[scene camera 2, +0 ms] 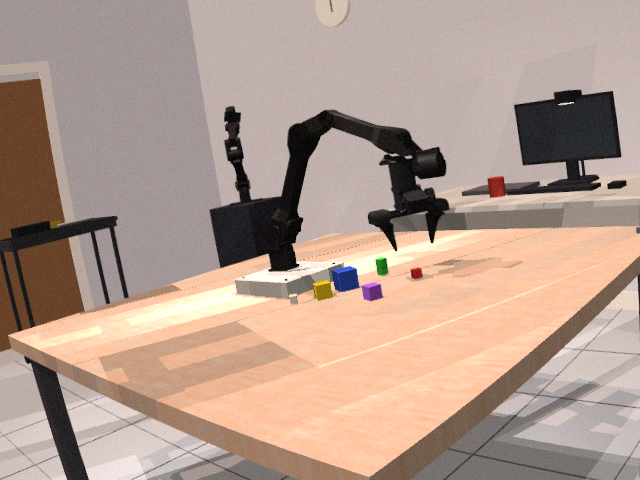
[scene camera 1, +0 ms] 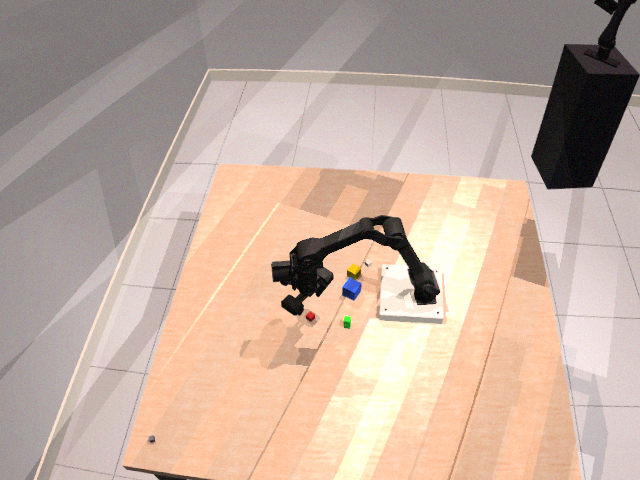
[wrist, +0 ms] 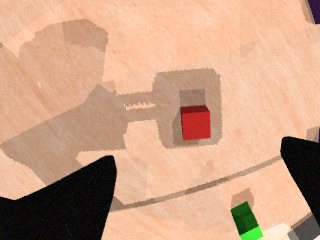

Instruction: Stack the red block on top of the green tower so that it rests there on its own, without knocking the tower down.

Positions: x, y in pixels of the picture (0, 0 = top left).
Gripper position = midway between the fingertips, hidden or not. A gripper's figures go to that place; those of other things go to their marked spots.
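Labels:
Distances from the lens: my gripper (wrist: 203, 156) is 100 mm from the lens; a red block (wrist: 194, 120) is 150 mm from the lens.

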